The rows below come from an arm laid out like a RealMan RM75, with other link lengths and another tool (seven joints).
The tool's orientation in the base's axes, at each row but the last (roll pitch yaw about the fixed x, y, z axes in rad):
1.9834, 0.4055, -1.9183
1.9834, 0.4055, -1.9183
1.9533, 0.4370, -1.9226
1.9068, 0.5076, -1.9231
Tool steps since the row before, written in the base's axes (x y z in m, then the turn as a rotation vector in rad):
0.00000, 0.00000, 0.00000, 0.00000, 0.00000, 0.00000
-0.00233, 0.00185, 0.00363, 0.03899, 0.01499, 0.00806
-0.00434, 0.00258, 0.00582, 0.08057, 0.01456, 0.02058
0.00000, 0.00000, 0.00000, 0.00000, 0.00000, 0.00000
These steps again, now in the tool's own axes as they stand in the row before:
0.00000, 0.00000, 0.00000, 0.00000, 0.00000, 0.00000
-0.00230, 0.00384, 0.00140, -0.02833, -0.01576, -0.02755
-0.00330, 0.00638, 0.00278, -0.04625, -0.02533, -0.06593
0.00000, 0.00000, 0.00000, 0.00000, 0.00000, 0.00000

